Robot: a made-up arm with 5 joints. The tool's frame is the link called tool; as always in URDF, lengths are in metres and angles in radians. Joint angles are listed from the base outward.
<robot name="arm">
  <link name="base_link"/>
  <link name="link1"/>
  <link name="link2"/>
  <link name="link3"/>
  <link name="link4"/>
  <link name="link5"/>
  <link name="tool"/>
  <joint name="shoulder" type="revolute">
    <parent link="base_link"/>
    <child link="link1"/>
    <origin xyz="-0.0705 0.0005 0.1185" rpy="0 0 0"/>
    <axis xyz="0 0 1"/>
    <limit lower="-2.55" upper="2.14"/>
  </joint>
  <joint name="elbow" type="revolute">
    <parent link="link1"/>
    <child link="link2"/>
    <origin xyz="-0.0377 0.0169 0.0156" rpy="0 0 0"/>
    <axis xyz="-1 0 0"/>
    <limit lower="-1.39" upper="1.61"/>
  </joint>
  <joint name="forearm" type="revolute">
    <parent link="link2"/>
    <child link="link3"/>
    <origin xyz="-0.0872 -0.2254 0.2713" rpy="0 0 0"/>
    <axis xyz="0 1 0"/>
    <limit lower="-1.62" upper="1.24"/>
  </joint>
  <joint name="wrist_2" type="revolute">
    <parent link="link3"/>
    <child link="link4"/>
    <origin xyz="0.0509 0.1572 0.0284" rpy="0 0 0"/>
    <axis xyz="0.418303 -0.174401 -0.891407"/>
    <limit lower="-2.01" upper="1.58"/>
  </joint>
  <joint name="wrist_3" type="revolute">
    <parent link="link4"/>
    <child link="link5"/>
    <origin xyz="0.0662 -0.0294 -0.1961" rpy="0 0 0"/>
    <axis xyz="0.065 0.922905 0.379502"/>
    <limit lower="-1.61" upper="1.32"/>
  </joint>
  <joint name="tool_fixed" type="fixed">
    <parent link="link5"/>
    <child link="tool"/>
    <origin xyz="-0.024 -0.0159 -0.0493" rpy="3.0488 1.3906 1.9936"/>
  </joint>
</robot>
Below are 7 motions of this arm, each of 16 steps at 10 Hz.
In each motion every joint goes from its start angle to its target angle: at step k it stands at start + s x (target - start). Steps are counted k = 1, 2, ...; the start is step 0. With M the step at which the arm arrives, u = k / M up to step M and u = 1 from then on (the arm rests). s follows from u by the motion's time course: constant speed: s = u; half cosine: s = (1 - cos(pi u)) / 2; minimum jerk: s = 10 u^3 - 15 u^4 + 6 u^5.
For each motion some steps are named. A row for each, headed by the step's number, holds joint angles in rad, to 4 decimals.
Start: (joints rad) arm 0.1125 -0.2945 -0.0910 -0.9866 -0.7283
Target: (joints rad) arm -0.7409 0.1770 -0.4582 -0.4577 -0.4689
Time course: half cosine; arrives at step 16
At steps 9, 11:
9: -0.3974 -0.0128 -0.3104 -0.6706 -0.5733
11: -0.5513 0.0722 -0.3766 -0.5752 -0.5265

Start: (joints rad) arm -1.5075 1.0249 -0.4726 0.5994 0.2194
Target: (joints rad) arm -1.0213 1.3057 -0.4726 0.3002 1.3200
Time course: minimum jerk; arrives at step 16
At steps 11, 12, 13, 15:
11: -1.1088 1.2552 -0.4726 0.3541 1.1219
12: -1.0716 1.2766 -0.4726 0.3312 1.2061
13: -1.0450 1.2920 -0.4726 0.3148 1.2663
15: -1.0224 1.3051 -0.4726 0.3009 1.3176

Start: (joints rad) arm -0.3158 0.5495 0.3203 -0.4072 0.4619
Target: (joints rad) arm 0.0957 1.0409 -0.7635 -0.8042 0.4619
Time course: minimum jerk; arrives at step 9
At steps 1, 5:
1: -0.3111 0.5552 0.3078 -0.4118 0.4619
5: -0.0675 0.8460 -0.3336 -0.6467 0.4619

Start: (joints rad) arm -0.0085 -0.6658 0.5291 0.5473 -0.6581
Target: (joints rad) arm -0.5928 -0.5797 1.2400 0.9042 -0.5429
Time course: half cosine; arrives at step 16
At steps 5, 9, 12, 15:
5: -0.1383 -0.6467 0.6871 0.6266 -0.6325
9: -0.3576 -0.6144 0.9539 0.7606 -0.5893
12: -0.5072 -0.5923 1.1359 0.8519 -0.5598
15: -0.5872 -0.5805 1.2332 0.9008 -0.5440

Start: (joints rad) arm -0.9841 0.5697 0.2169 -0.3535 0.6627
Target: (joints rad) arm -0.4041 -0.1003 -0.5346 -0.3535 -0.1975
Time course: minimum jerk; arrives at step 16
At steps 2, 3, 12, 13, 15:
2: -0.9748 0.5589 0.2048 -0.3535 0.6489
3: -0.9558 0.5370 0.1803 -0.3535 0.6207
12: -0.4641 -0.0309 -0.4568 -0.3535 -0.1085
13: -0.4324 -0.0676 -0.4980 -0.3535 -0.1555
15: -0.4054 -0.0988 -0.5329 -0.3535 -0.1956

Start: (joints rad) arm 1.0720 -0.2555 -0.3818 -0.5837 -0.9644
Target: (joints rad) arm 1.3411 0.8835 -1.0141 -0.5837 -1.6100
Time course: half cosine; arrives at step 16
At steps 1, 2, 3, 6, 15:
1: 1.0746 -0.2446 -0.3879 -0.5837 -0.9706
2: 1.0822 -0.2121 -0.4059 -0.5837 -0.9890
3: 1.0947 -0.1595 -0.4351 -0.5837 -1.0188
6: 1.1551 0.0961 -0.5770 -0.5837 -1.1637
15: 1.3385 0.8726 -1.0080 -0.5837 -1.6038

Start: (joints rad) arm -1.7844 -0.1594 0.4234 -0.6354 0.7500
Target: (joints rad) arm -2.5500 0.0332 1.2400 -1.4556 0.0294
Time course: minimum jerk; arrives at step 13
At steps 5, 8, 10, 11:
5: -2.0074 -0.1033 0.6612 -0.8743 0.5402
8: -2.3270 -0.0229 1.0022 -1.2167 0.2392
10: -2.4855 0.0170 1.1712 -1.3865 0.0901
11: -2.5282 0.0277 1.2167 -1.4322 0.0500

